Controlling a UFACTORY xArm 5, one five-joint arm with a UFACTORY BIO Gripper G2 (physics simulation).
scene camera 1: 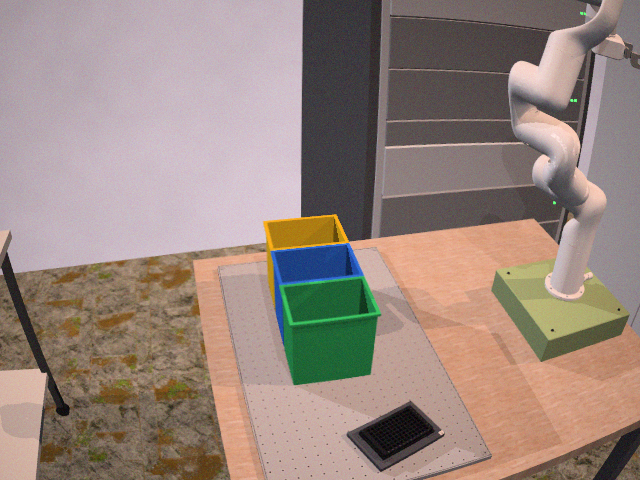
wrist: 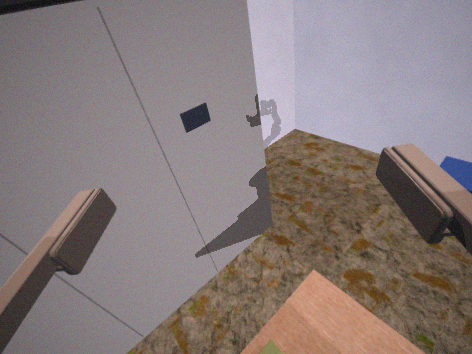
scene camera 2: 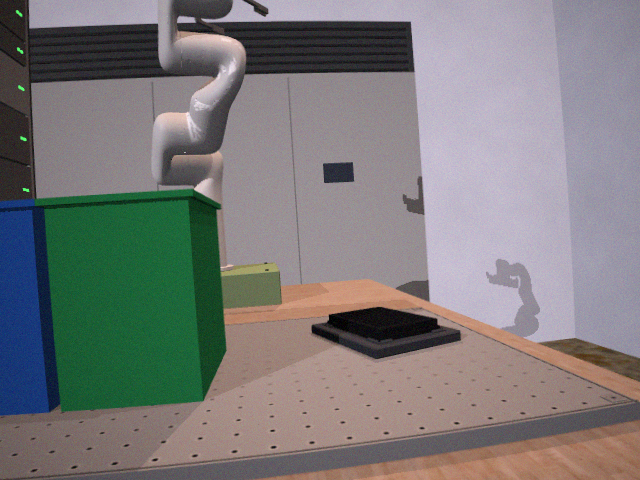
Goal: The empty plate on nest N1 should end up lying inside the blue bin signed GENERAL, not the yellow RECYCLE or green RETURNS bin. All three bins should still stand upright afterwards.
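Places are measured from the arm's base along level axes (x ahead, y left, z up), in metres.
Where they show: hand, tool point: (wrist: 232, 210) (scene camera 2: 238, 20); arm's base, link origin: (scene camera 1: 564, 287).
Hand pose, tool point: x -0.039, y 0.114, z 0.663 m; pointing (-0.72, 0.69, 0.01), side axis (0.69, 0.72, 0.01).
Note:
Things, the pixels of their top centre, and the offset from my tool point. "pt": a spot on its surface instead. Level surfaces: height alone.
- dark grey nest, surface spot: (scene camera 2: 418, 343) (scene camera 1: 362, 450) pt dx +0.723, dy +0.161, dz -0.716 m
- blue bin, top centre: (scene camera 2: 18, 210) (scene camera 1: 315, 263) dx +0.702, dy -0.248, dz -0.544 m
- yellow bin, top centre: (scene camera 1: 304, 231) dx +0.691, dy -0.378, dz -0.544 m
- green bin, top centre: (scene camera 2: 145, 202) (scene camera 1: 329, 299) dx +0.712, dy -0.118, dz -0.544 m
- perforated board, surface height: dz -0.724 m
- wooden table, surface height: dz -0.737 m
A black plate with a grid of wells (scene camera 1: 397, 430) (scene camera 2: 382, 322) lies flat on a dark grey nest (scene camera 1: 366, 447) (scene camera 2: 418, 343) near the front of the perforated board. The blue bin (scene camera 1: 315, 263) (scene camera 2: 18, 310) stands upright between the yellow bin (scene camera 1: 302, 232) and the green bin (scene camera 1: 330, 348) (scene camera 2: 124, 304), both upright. The bins' signs and floors do not show. My gripper (scene camera 2: 241, 20) (wrist: 250, 212) is open and empty, high above the table on the robot base's side, far from the plate and bins. Its fingers are spread wide in the wrist view.
The perforated board (scene camera 1: 320, 413) (scene camera 2: 320, 392) lies on the wooden table (scene camera 1: 439, 258) (wrist: 325, 310). The arm stands on a green base block (scene camera 1: 547, 335) (scene camera 2: 250, 289). A grey cabinet (scene camera 2: 356, 232) (wrist: 125, 200) stands behind it. Part of a blue object (wrist: 459, 172) shows at the wrist view's right edge.

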